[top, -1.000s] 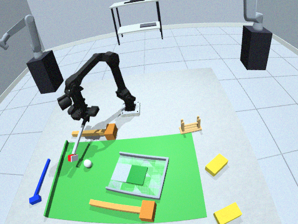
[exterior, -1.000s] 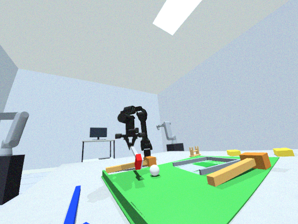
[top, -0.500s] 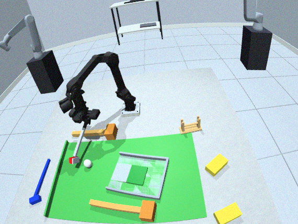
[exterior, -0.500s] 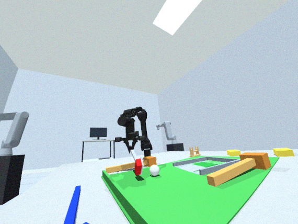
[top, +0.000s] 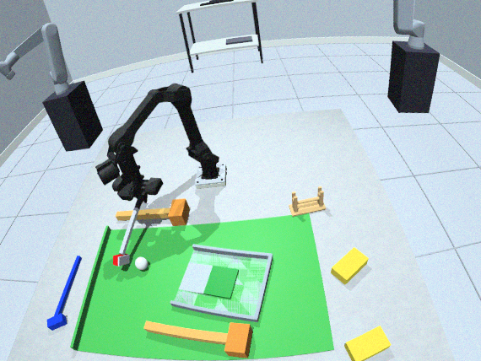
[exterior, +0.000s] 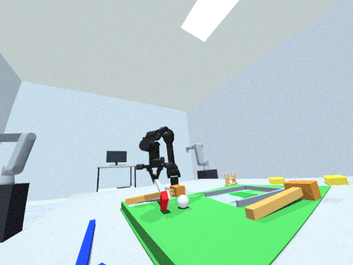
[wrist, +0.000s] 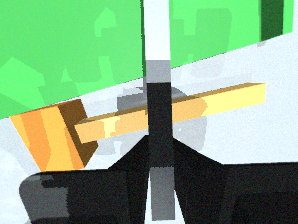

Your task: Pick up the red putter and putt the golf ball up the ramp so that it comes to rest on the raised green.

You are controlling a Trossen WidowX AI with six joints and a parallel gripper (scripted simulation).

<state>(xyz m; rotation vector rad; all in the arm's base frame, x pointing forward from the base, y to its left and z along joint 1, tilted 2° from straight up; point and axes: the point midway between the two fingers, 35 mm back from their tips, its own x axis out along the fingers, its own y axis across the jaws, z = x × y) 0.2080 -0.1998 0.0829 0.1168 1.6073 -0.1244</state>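
Right now the red putter is 120 mm ahead of my gripper tip and 10 mm to the right of it. Also, from my gripper tip: blue putter (360 mm ahead, 230 mm to the right, 60 mm below); then white golf ball (220 mm ahead, 50 mm below, 40 mm to the left); then wooden rack (560 mm to the left, 40 mm below, 20 mm behind).
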